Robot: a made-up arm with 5 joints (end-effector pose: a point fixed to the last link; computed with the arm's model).
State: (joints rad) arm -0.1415 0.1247 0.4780 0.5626 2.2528
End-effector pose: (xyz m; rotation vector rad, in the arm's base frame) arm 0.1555 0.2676 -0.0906 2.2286 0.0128 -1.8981
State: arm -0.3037 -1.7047 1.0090 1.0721 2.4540
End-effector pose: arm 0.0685 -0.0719 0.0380 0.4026 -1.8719 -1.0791
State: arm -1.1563 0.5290 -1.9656 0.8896 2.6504
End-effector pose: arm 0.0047 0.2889 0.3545 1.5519 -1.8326 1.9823
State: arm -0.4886 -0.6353 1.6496 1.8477 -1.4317
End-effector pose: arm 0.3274 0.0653 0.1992 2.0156 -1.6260 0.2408
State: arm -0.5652 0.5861 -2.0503 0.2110 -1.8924
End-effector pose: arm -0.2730 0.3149 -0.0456 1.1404 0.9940 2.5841
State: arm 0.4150 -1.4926 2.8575 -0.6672 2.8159
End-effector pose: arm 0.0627 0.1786 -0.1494 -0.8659 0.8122 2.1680
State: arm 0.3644 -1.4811 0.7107 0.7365 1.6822
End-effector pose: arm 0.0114 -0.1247 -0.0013 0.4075 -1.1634 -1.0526
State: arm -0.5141 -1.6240 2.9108 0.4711 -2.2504
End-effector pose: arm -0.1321 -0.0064 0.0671 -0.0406 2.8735 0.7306
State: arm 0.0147 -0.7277 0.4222 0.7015 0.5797
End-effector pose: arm -0.1535 -0.0908 0.1030 -0.2896 -0.6327 -1.5097
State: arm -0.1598 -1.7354 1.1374 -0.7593 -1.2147
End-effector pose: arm 0.3333 0.1433 0.2261 -2.0351 0.7940 0.3021
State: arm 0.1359 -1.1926 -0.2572 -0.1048 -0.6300
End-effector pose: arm 0.0316 0.1724 0.4435 -1.4261 -1.1499 0.0754
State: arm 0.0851 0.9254 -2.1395 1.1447 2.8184
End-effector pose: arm -0.2083 -0.1627 0.2104 -1.1756 0.7160 -1.3238
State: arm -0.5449 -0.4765 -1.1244 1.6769 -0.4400
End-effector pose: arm -0.1486 0.1829 -0.0628 0.1347 -1.3468 -2.5686
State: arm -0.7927 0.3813 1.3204 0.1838 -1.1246
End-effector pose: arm 0.0410 -0.1762 -0.0017 -0.5184 0.8260 -0.4482
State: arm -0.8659 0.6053 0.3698 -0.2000 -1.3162
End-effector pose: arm -0.0411 -0.1689 0.1196 -0.6116 -0.2030 -0.9329
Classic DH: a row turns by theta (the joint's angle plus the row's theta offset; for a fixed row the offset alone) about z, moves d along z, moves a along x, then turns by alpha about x. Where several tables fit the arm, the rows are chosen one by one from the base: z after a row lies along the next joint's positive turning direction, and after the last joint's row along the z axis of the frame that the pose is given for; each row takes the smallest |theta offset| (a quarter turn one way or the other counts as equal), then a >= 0, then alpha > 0; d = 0 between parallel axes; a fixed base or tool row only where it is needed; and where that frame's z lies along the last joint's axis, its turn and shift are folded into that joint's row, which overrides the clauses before.
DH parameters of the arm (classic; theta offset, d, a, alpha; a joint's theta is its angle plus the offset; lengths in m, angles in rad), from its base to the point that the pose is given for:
base (fixed): 0.3679 0 0.1632 0
joint 1: 1.2029 0.0214 0.0768 1.5708
joint 2: 1.5708 -0.1564 0.0686 1.5708
joint 3: 1.5708 -0.0937 0.0388 -1.5708
joint 4: -1.5095 -0.0399 0.0083 -1.4814
joint 5: -0.0144 -0.0212 -0.2799 -1.9859
tool (fixed): -2.2893 -0.1193 0 0

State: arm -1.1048 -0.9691 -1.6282 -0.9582 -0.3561
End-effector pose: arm 0.2553 0.3452 0.4297 -1.5209 -1.0549 0.4804
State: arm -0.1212 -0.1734 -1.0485 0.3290 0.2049
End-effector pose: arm 0.0505 -0.1800 0.0483 0.6336 -1.3370 -0.9062
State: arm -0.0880 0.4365 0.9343 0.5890 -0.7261
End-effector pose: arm 0.0272 -0.2542 0.0919 -0.7361 0.5846 -0.6077
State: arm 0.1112 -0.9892 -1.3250 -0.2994 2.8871
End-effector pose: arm -0.0990 0.2926 -0.1113 1.2901 0.9869 0.4008
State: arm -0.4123 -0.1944 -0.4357 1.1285 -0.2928
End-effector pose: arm -0.2413 0.0715 0.0563 -0.3279 -0.7727 -2.2017
